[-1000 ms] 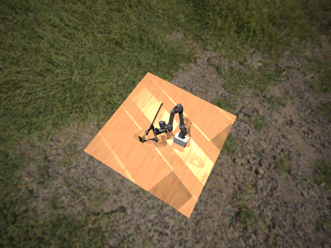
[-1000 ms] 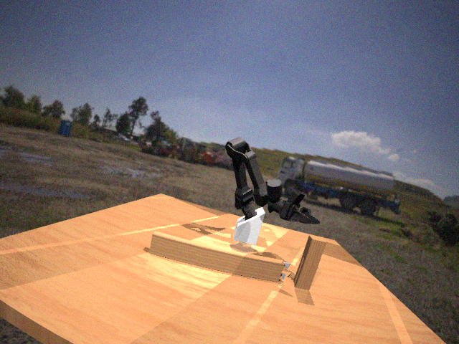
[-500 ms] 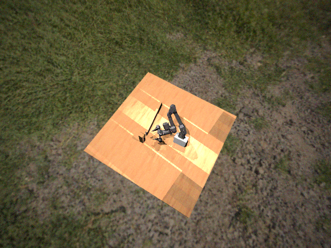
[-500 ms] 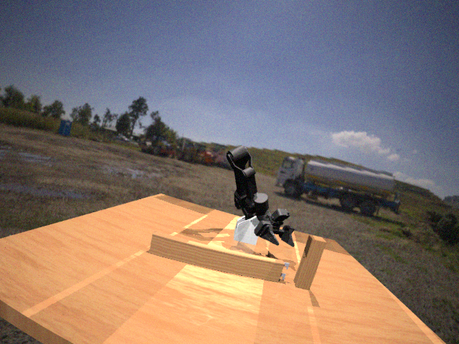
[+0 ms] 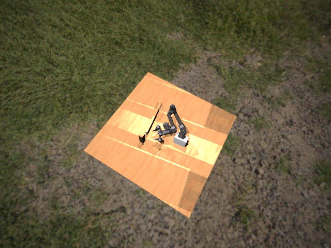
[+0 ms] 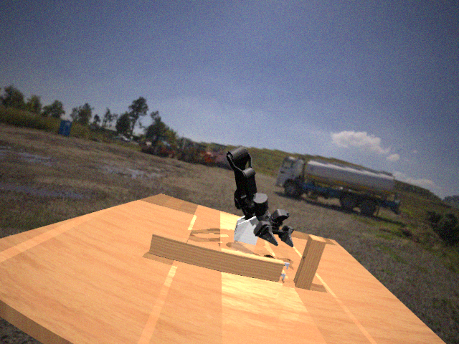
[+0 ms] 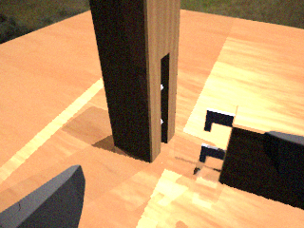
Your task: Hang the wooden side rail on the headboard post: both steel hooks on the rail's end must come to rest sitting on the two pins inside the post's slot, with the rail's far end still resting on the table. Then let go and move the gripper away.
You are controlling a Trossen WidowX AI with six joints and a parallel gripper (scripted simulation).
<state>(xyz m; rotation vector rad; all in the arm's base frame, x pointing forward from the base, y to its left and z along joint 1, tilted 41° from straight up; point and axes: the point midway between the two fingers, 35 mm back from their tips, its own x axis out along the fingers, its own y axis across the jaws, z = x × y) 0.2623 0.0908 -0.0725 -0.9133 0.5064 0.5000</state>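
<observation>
The headboard post lies 90 mm ahead of my gripper tip, 70 mm to the left of it and 10 mm below it.
</observation>
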